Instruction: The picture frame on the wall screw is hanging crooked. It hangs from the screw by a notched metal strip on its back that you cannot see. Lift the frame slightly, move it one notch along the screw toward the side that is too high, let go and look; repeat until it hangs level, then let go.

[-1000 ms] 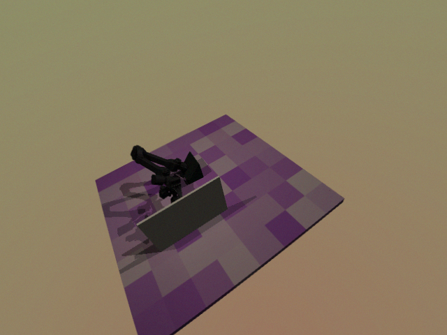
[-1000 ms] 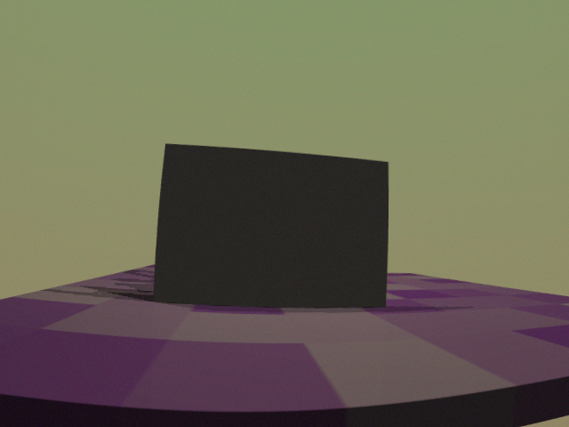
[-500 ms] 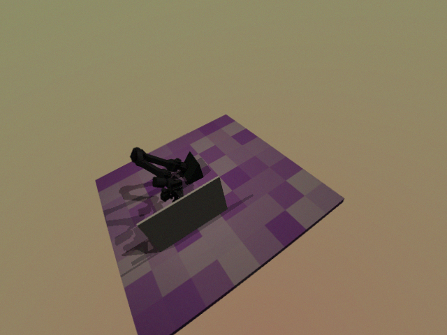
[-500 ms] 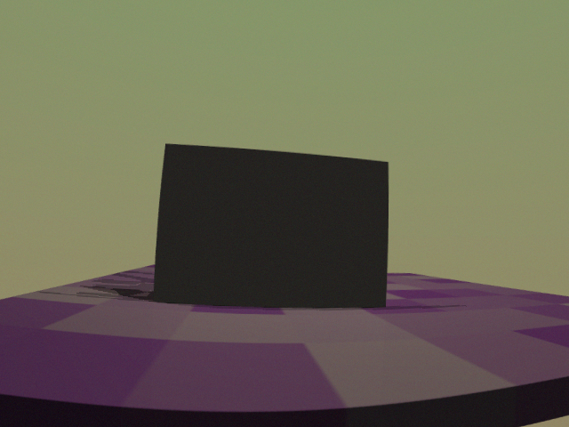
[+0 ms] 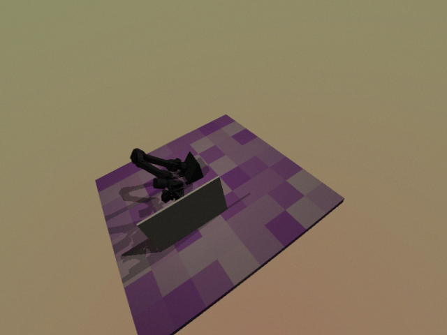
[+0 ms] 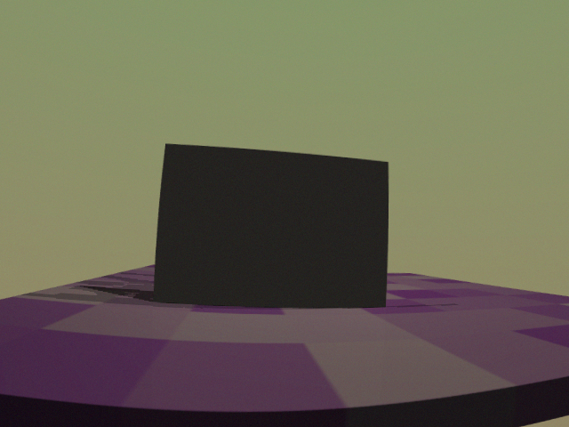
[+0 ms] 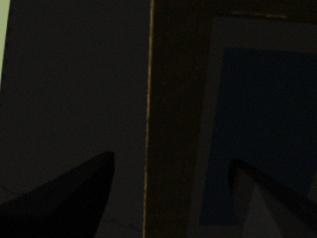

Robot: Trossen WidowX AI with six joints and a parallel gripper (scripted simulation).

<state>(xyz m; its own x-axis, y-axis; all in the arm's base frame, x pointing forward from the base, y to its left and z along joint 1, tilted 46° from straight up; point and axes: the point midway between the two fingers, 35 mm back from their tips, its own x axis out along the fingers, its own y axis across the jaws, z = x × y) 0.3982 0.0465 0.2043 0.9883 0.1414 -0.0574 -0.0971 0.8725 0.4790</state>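
My gripper tip is now 5 cm above the picture frame, 1 cm to the left of it and 1 cm short of it. Round my gripper tip: wall panel (6 cm below, 2 cm ahead, 1 cm to the right).
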